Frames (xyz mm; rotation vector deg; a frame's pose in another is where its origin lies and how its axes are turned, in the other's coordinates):
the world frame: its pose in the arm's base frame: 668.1 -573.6 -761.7 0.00 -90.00 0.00
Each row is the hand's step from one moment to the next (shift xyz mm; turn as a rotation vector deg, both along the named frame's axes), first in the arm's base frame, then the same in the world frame.
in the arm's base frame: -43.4 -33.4 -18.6 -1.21 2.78 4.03
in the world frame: -18.6 -33.4 43.4 4.03 2.78 1.21
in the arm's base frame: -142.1 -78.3 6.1 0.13 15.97 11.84
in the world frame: 6.1 -78.3 142.1 11.84 15.97 -0.13
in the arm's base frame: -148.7 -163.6 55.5 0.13 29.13 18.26
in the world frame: 55.5 -163.6 148.7 18.26 29.13 -0.13
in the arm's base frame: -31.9 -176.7 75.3 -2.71 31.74 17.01
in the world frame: 75.3 -176.7 31.9 17.01 31.74 2.71
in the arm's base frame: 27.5 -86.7 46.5 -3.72 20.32 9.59
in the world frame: 46.5 -86.7 -27.5 9.59 20.32 3.72
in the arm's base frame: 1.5 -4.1 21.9 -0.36 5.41 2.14
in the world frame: 21.9 -4.1 -1.5 2.14 5.41 0.36
